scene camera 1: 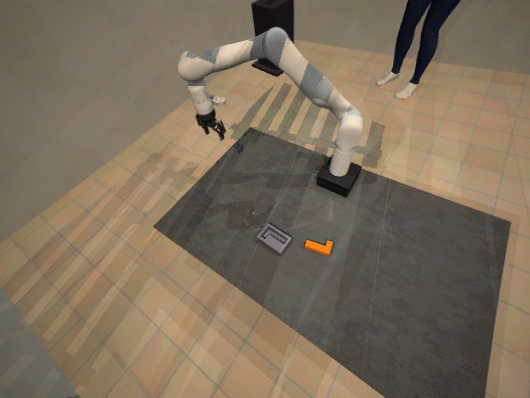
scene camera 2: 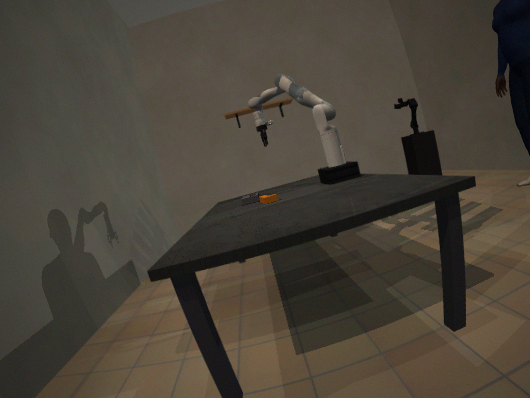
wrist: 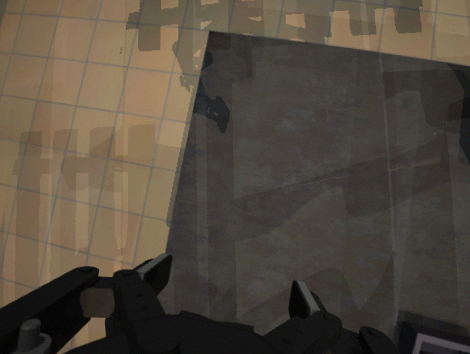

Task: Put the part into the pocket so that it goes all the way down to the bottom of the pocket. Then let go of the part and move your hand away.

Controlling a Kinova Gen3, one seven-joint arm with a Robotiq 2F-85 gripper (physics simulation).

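Frame: origin at the arm's base, x ahead, y left, z up, level; metres.
Seen in the pictures: gripper, fingertip midpoint: (scene camera 1: 215,136) (scene camera 2: 266,145) (wrist: 229,281); arm's base, link origin: (scene camera 1: 338,169) (scene camera 2: 336,165).
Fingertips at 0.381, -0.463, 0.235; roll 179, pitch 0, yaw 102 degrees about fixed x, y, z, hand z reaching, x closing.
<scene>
Offsets run from my fingertips to a thing's top centre, as dx, dy, dz. Level surfaces: height alone.
An orange L-shaped part {-0.005, +0.632, -0.284} (scene camera 1: 317,247) (scene camera 2: 268,199) lies flat on the dark table {dz -0.314} (scene camera 1: 425,280) (scene camera 2: 325,215). A grey-purple block with the recessed pocket {+0.110, +0.462, -0.278} (scene camera 1: 285,246) (scene camera 2: 250,199) lies beside the part, with a gap between them in scene camera 1. A corner of the block (wrist: 440,339) also shows at the bottom right of the wrist view. The part does not show in the wrist view. My gripper (scene camera 1: 214,134) (scene camera 2: 265,145) (wrist: 229,281) is open and empty. It is high above the table, near the table's far left edge in scene camera 1, well away from part and block.
The arm's black base (scene camera 1: 338,178) (scene camera 2: 339,172) stands at the table's back edge. A black pedestal (scene camera 1: 273,22) (scene camera 2: 421,152) stands on the floor behind. A wooden wall shelf (scene camera 2: 275,106) is behind the arm. A person (scene camera 1: 425,40) stands beyond the table.
</scene>
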